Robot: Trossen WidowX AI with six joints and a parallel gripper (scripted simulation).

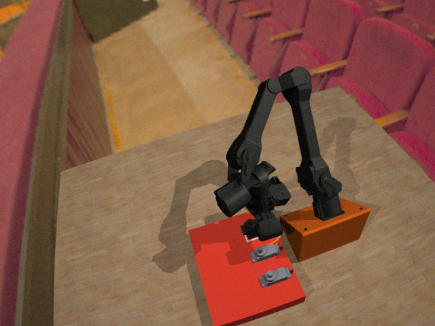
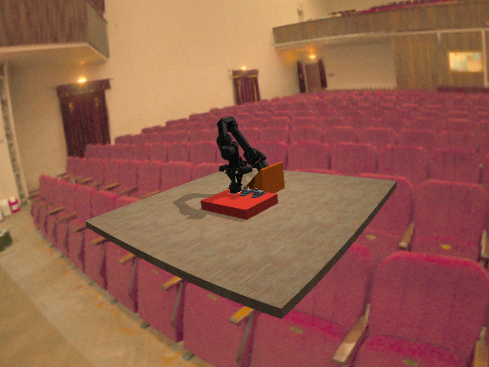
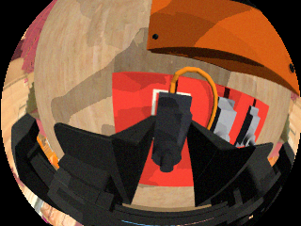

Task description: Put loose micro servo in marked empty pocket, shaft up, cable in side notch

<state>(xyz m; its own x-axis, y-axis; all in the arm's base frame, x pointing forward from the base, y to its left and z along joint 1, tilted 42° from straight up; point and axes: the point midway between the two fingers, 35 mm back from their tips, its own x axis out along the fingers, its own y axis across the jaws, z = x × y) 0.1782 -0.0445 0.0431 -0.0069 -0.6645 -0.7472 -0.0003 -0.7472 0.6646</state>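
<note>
Right now the red deck is 12 cm ahead of my gripper tip, 8 cm to the left of it and 6 cm below it.
</note>
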